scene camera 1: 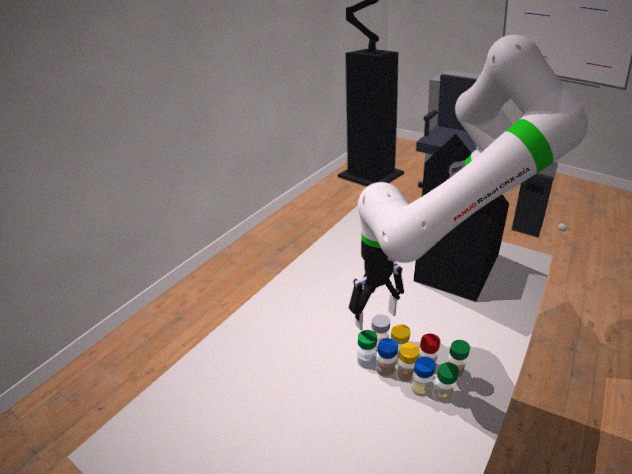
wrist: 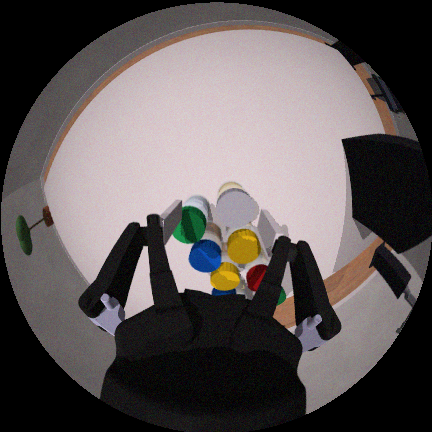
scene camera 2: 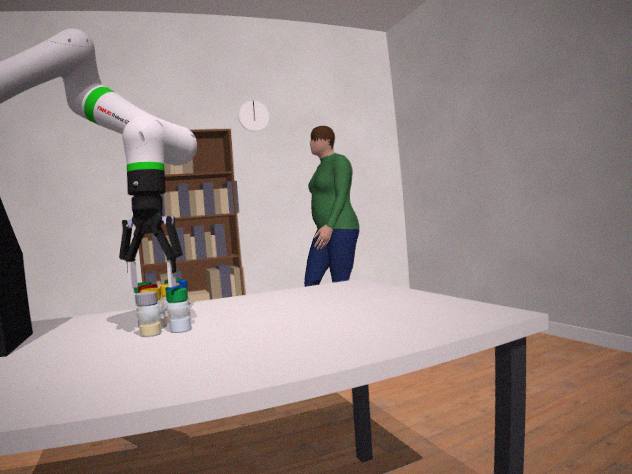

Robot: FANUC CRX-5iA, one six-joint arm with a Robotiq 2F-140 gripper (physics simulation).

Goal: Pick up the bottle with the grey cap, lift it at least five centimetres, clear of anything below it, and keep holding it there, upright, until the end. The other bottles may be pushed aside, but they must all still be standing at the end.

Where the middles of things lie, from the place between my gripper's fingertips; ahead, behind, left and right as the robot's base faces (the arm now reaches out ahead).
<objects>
Right now my hand is 2 cm past the grey-capped bottle (wrist: pixel 234 208), 1 cm to the right of it and 7 cm above it. From my hand the other things lie so: blue-capped bottle (scene camera 1: pixel 424 369) 4 cm ahead, 19 cm to the left, 7 cm below; then yellow-capped bottle (wrist: pixel 243 246) 2 cm behind, 7 cm to the left, 7 cm below.
</objects>
